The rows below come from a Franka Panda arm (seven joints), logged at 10 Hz.
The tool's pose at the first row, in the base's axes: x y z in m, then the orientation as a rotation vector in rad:
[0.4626, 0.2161, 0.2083, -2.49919, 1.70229, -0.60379]
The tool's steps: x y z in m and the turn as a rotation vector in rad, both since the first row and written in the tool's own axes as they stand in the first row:
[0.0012, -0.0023, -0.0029, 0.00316, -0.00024, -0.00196]
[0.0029, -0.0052, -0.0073, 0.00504, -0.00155, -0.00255]
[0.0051, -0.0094, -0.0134, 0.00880, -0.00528, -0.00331]
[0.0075, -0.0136, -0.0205, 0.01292, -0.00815, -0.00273]
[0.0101, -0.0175, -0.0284, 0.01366, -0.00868, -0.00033]
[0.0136, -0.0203, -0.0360, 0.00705, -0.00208, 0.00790]
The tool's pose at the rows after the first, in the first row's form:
[0.4640, 0.2164, 0.2119, -2.49900, 1.69766, -0.60583]
[0.4656, 0.2167, 0.2172, -2.49816, 1.69517, -0.60542]
[0.4678, 0.2174, 0.2246, -2.49591, 1.69032, -0.60307]
[0.4698, 0.2181, 0.2329, -2.49219, 1.68703, -0.60202]
[0.4713, 0.2186, 0.2420, -2.48923, 1.68905, -0.60162]
[0.4722, 0.2178, 0.2507, -2.48627, 1.70548, -0.60525]

